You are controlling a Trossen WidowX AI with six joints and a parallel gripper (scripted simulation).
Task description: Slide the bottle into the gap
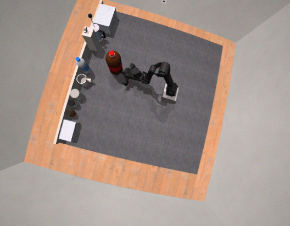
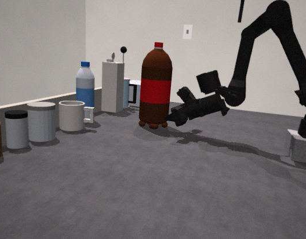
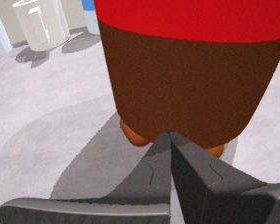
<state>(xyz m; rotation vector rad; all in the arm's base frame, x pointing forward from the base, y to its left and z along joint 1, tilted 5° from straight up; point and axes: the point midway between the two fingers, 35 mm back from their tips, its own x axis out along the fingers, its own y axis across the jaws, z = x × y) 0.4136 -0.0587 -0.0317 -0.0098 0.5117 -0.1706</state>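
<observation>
Right now my hand is 80 mm short of the brown cola bottle, 30 mm to the left of it and 100 mm below it. From my hand the other things lie so: white microwave-like box (290 mm ahead, 450 mm to the right); blue-capped water bottle (330 mm ahead, 30 mm to the left, 50 mm above); blue pitcher (300 mm ahead, 290 mm to the right, 80 mm above).
</observation>
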